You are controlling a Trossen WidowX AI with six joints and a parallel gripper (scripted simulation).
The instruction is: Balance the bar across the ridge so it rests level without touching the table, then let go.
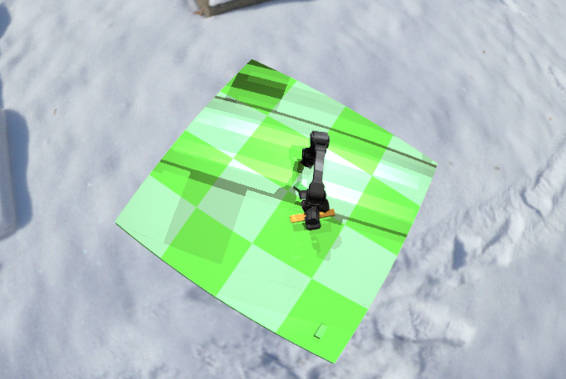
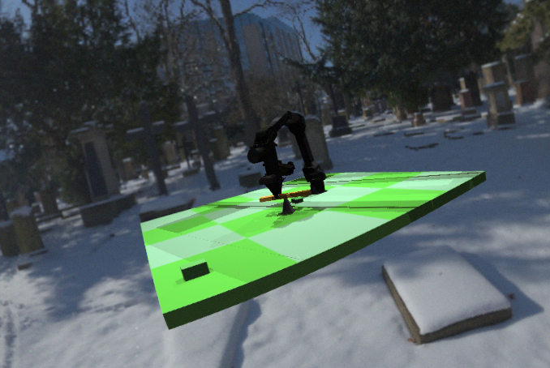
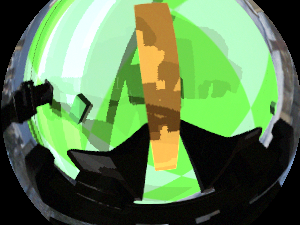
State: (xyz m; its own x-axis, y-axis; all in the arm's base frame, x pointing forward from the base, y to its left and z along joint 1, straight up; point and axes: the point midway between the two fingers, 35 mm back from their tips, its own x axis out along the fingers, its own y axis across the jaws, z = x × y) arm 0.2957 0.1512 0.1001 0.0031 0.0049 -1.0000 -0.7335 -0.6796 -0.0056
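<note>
My gripper tip is 20 mm to the right of the orange bar and 20 mm past it.
</note>
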